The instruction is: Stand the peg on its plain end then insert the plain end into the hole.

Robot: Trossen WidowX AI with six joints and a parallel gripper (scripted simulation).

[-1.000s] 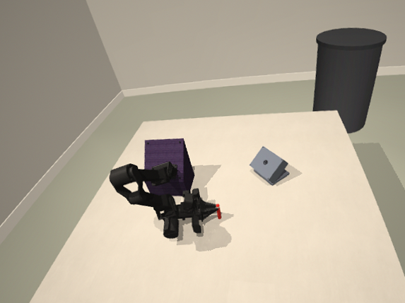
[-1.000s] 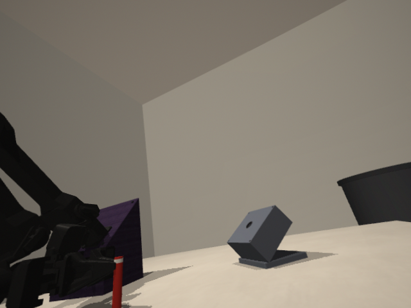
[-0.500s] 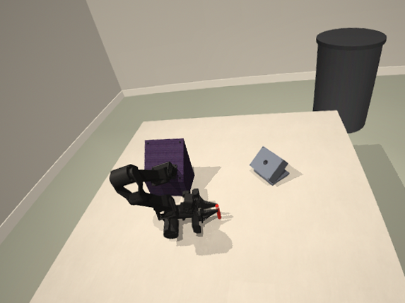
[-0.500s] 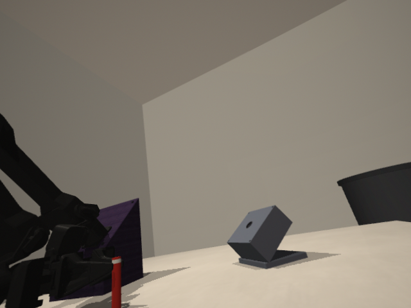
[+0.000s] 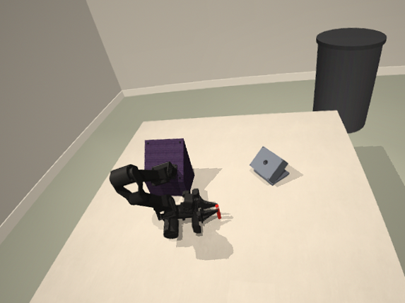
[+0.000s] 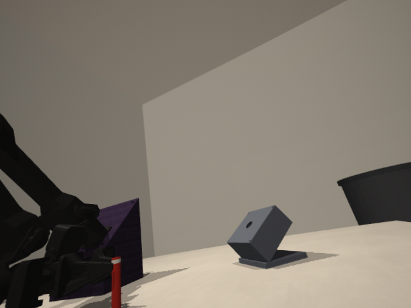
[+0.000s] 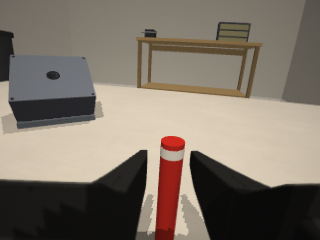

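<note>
Right now the red peg is 1 cm below my gripper tip. Round my gripper tip: grey sloped panel 18 cm ahead, 27 cm to the left.
</note>
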